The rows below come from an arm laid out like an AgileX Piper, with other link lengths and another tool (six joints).
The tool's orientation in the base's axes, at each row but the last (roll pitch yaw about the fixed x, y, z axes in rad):
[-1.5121 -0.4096 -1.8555]
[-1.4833 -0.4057 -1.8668]
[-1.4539 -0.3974 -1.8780]
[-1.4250 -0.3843 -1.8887]
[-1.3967 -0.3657 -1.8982]
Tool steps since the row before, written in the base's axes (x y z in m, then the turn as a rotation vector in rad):
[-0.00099 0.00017 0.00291 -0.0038 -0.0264 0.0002]
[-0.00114 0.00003 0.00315 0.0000 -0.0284 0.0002]
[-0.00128 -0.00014 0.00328 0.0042 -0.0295 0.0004]
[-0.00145 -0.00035 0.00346 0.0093 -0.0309 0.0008]
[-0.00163 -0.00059 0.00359 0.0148 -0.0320 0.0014]
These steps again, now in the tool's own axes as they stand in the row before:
[0.00126 -0.00268 -0.00084 0.0243 0.0105 0.0032]
[0.00152 -0.00286 -0.00085 0.0250 0.0112 0.0073]
[0.00175 -0.00294 -0.00084 0.0249 0.0115 0.0117]
[0.00203 -0.00307 -0.00083 0.0248 0.0118 0.0170]
[0.00230 -0.00316 -0.00082 0.0244 0.0119 0.0226]

